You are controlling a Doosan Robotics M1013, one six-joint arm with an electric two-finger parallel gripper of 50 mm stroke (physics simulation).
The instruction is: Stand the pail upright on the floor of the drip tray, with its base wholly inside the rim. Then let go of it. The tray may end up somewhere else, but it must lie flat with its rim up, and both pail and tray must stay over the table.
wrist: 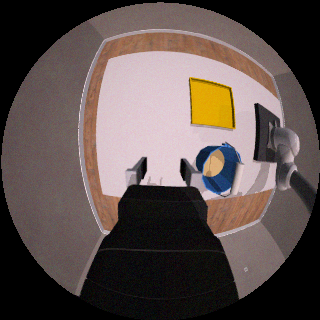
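Pixels of known places: gripper, fingertip midpoint: (163, 164); arm's base at its link origin: (272, 137).
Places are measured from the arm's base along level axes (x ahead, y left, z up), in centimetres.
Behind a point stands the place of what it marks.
The blue pail (229, 172) {x 42.9, y 28.2, z 4.9 cm} stands upright on the white table, its open mouth towards the camera and a tan round bottom showing inside. Its wire handle hangs to the right side, with a white grip (238, 179) {x 50.4, y 25.7, z 20.5 cm}. The yellow drip tray (212, 104) {x 54.1, y -2.6, z -3.8 cm} lies flat with its rim up, above the pail in the view and apart from it. My gripper (163, 164) {x 75.4, y 21.2, z 30.5 cm} is open and empty, high above the table. The pail is to the right of the fingers in the view, and the tray is to the upper right.
The white table (140, 100) {x 88.8, y 2.1, z -4.3 cm} is bordered in view by wooden floor (175, 44). A black base plate (263, 134) {x 13.9, y 2.2, z 0.0 cm} lies at the table's right side, with the white robot arm (286, 142) {x 7.4, y 2.9, z 18.6 cm} rising from it, to the right of the pail and tray.
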